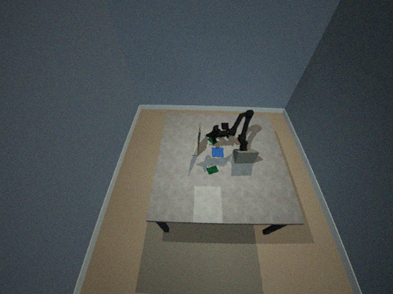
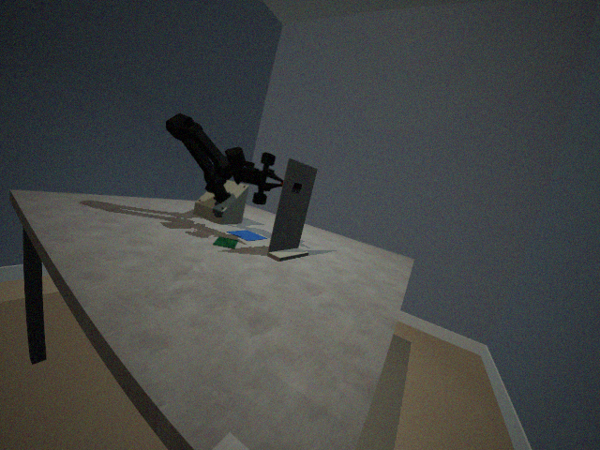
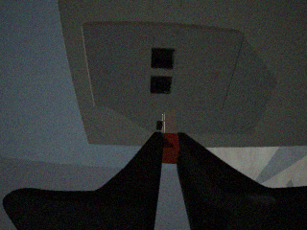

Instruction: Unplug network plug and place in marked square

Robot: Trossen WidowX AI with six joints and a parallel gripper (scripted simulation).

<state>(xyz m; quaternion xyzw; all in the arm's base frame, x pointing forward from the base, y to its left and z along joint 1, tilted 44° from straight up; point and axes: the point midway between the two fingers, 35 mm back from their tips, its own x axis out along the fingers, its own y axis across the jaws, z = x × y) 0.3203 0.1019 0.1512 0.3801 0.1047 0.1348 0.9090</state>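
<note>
My gripper tip is now 140 mm past the blue marked square and 240 mm above it. From my gripper tip the other things lie so: upright panel 70 mm ahead, 10 mm to the right, 90 mm below.
</note>
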